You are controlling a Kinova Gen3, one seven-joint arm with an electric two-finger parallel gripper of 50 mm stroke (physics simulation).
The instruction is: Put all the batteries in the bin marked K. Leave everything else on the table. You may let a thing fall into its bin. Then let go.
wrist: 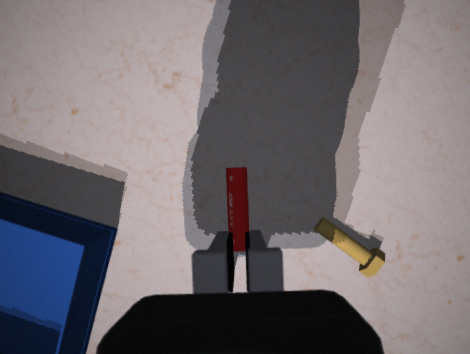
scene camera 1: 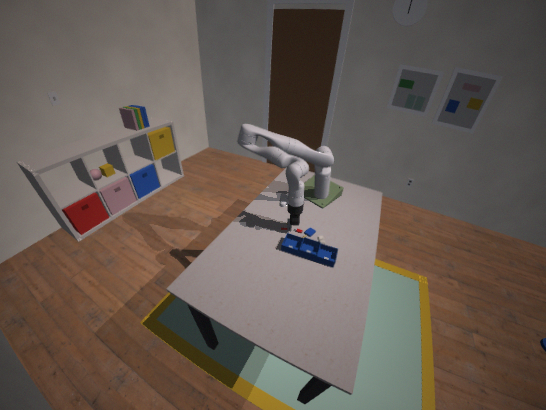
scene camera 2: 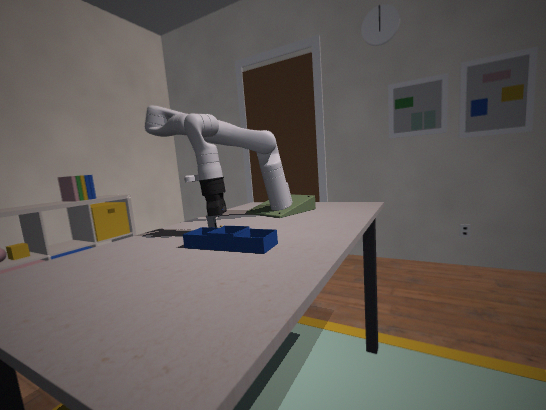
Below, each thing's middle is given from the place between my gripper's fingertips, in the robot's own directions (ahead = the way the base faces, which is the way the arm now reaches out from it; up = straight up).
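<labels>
There's a red AAA battery [wrist: 237, 191] here, and my hand is 2 cm to the left of it and 1 cm short of it. The blue three-part tray [scene camera 2: 226, 238] is 16 cm to the left of my hand, 7 cm ahead of it and 2 cm above it.
</labels>
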